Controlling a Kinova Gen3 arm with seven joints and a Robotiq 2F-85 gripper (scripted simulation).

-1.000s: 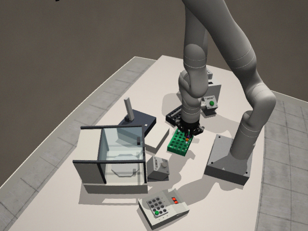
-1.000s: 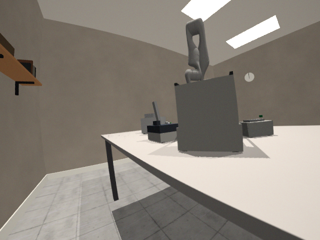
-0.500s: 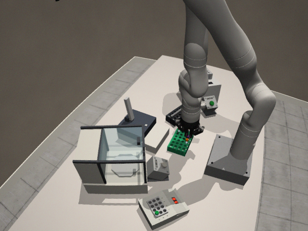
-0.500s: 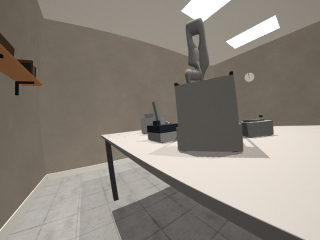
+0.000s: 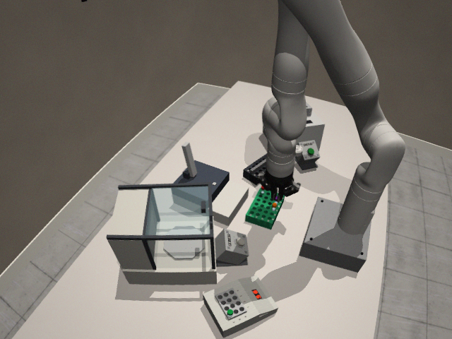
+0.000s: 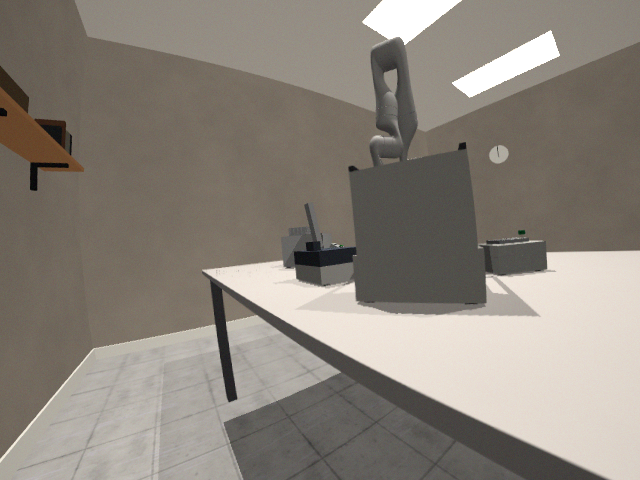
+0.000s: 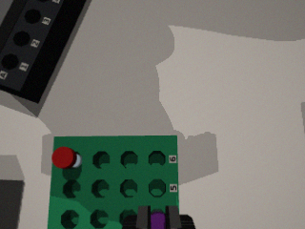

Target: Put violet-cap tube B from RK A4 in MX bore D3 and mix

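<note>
The orange-capped tube lies 20 mm to the left of my hand and 50 mm below it. Also, from my hand: red-capped tube 60 mm ahead, 40 mm to the right, 50 mm below; green rack RK 30 mm ahead, 10 mm to the left, 60 mm below; black magnet block 110 mm ahead, 160 mm to the right, 60 mm below.
</note>
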